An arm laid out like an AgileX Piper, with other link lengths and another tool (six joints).
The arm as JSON. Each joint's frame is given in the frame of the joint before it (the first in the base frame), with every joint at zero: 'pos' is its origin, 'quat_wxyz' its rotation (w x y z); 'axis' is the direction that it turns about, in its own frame. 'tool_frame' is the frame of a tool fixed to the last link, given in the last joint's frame.
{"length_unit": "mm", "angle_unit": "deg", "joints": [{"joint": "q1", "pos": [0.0, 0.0, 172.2], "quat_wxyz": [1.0, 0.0, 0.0, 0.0], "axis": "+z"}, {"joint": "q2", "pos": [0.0, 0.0, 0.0], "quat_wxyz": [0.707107, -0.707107, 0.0, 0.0], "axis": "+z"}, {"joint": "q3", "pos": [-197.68, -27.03, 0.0], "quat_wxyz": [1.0, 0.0, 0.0, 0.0], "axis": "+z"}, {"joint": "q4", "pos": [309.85, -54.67, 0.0], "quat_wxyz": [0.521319, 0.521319, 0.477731, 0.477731], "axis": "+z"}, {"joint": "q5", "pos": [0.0, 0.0, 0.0], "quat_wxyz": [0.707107, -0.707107, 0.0, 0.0], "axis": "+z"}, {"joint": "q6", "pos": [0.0, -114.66, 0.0], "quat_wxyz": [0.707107, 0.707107, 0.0, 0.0], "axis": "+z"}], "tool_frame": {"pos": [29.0, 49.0, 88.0], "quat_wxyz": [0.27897, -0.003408, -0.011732, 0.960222]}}
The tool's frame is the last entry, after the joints.
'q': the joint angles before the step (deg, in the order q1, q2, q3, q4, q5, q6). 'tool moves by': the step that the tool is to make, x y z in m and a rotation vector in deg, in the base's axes. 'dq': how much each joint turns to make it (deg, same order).
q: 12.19 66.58 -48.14 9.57 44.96 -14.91
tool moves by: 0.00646 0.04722 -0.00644 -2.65 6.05 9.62
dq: 7.34 15.43 -14.37 -0.43 5.73 -1.47
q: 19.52 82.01 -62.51 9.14 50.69 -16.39
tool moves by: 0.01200 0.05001 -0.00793 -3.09 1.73 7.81
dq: 7.30 14.11 -14.57 -2.59 3.23 0.61
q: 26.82 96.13 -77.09 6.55 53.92 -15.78
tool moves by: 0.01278 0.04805 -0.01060 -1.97 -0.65 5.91
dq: 5.81 12.65 -13.93 -2.37 1.64 0.64
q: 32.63 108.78 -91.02 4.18 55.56 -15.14
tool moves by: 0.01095 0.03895 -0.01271 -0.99 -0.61 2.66
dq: 3.86 11.08 -12.70 -1.89 1.60 1.81
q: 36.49 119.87 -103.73 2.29 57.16 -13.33
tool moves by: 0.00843 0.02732 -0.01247 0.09 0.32 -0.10
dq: 2.01 8.97 -10.51 -0.66 1.66 2.46
